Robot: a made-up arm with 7 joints. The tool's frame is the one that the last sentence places. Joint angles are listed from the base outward.
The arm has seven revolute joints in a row. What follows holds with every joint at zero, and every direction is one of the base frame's. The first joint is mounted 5.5 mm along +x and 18.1 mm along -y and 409 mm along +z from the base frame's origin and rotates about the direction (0.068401, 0.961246, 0.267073), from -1.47 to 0.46 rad. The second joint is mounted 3.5 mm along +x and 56.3 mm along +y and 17.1 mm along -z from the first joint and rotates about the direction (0.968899, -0.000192, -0.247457), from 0.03 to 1.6 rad. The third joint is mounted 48.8 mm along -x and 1.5 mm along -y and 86.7 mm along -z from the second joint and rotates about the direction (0.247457, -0.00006, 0.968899), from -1.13 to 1.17 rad. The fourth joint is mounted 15.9 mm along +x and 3.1 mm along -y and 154.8 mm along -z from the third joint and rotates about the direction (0.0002, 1, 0.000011), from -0.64 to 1.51 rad. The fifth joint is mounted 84 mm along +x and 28.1 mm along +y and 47.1 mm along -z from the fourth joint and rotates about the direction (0.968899, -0.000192, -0.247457), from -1.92 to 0.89 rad. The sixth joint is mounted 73 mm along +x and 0.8 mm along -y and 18.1 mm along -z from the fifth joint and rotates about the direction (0.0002, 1, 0.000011), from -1.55 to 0.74 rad. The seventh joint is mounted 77.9 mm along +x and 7.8 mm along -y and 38.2 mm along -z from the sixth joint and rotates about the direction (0.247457, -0.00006, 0.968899), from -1.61 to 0.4 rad. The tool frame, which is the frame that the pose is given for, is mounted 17.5 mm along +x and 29.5 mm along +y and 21.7 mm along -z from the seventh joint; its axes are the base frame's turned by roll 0, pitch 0 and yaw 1.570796 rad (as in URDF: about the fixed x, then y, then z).
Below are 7 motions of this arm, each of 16 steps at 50 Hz.
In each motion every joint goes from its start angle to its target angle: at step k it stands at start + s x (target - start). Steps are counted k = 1, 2, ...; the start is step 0. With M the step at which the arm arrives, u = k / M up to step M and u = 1 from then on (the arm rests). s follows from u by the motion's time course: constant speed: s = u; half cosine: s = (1 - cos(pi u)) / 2; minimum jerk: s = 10 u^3 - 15 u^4 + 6 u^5.
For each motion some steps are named. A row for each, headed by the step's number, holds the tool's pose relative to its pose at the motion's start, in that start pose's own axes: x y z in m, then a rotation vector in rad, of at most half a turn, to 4 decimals.
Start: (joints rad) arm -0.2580 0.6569 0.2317 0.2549 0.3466 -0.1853 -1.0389
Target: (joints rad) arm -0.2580 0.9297 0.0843 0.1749 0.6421 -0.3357 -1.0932
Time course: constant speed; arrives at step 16
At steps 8, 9, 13, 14, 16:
8: 0.0247 0.0098 0.0265 0.1729 -0.2399 -0.1663
9: 0.0271 0.0107 0.0298 0.1951 -0.2687 -0.1881
13: 0.0355 0.0134 0.0422 0.2848 -0.3811 -0.2776
14: 0.0373 0.0139 0.0452 0.3075 -0.4085 -0.3005
16: 0.0404 0.0148 0.0509 0.3534 -0.4623 -0.3469

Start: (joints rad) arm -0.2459 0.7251 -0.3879 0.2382 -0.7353 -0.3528 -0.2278
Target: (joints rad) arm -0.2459 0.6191 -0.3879 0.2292 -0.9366 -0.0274 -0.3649
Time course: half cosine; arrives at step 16
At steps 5, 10, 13, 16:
5: -0.0088 0.0017 -0.0118 0.0500 0.0831 0.0000
10: -0.0316 0.0057 -0.0348 0.1476 0.2696 -0.0134
13: -0.0445 0.0076 -0.0445 0.1901 0.3634 -0.0261
16: -0.0497 0.0083 -0.0479 0.2054 0.3993 -0.0319

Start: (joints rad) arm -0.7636 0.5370 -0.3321 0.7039 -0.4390 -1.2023 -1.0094
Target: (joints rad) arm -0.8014 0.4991 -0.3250 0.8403 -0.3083 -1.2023 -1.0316
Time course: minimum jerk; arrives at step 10
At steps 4, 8, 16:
4: -0.0045 0.0001 -0.0063 0.0322 0.0190 -0.0296
8: -0.0142 0.0003 -0.0185 0.0926 0.0610 -0.0888
16: -0.0151 0.0003 -0.0196 0.0980 0.0652 -0.0943

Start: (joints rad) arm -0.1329 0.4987 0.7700 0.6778 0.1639 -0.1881 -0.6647
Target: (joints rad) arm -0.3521 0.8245 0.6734 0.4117 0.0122 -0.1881 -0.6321
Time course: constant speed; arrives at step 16
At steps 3, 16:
3: 0.0233 -0.0212 0.0415 -0.0975 -0.0735 0.0117
16: 0.0881 -0.0654 0.2413 -0.5155 -0.3811 0.0463

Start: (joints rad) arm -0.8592 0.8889 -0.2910 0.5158 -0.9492 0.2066 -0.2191
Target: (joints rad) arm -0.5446 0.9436 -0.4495 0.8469 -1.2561 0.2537 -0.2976
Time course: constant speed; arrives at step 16
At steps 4, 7, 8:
4: 0.0188 0.0372 -0.0473 0.1403 0.0719 0.0726
7: 0.0316 0.0697 -0.0789 0.2396 0.1230 0.1340
8: 0.0356 0.0814 -0.0886 0.2715 0.1394 0.1558

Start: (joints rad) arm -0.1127 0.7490 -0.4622 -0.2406 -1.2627 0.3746 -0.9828
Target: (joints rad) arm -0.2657 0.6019 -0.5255 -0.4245 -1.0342 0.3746 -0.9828
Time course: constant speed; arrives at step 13
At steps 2, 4, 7, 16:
2: -0.0001 -0.0161 0.0022 0.0236 -0.0303 -0.0495
4: -0.0010 -0.0321 0.0045 0.0463 -0.0622 -0.0988
7: -0.0036 -0.0560 0.0082 0.0787 -0.1128 -0.1727
16: -0.0139 -0.1027 0.0162 0.1365 -0.2235 -0.3194

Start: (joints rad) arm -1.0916 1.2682 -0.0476 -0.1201 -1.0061 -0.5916 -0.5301
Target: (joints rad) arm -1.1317 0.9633 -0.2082 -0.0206 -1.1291 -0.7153 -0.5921
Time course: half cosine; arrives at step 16
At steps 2, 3, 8, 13, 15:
2: -0.0017 0.0018 -0.0030 -0.0074 0.0095 0.0098
3: -0.0039 0.0038 -0.0066 -0.0165 0.0209 0.0216
8: -0.0263 0.0194 -0.0393 -0.0987 0.1225 0.1266
13: -0.0539 0.0288 -0.0715 -0.1814 0.2213 0.2286
15: -0.0594 0.0298 -0.0772 -0.1962 0.2388 0.2466

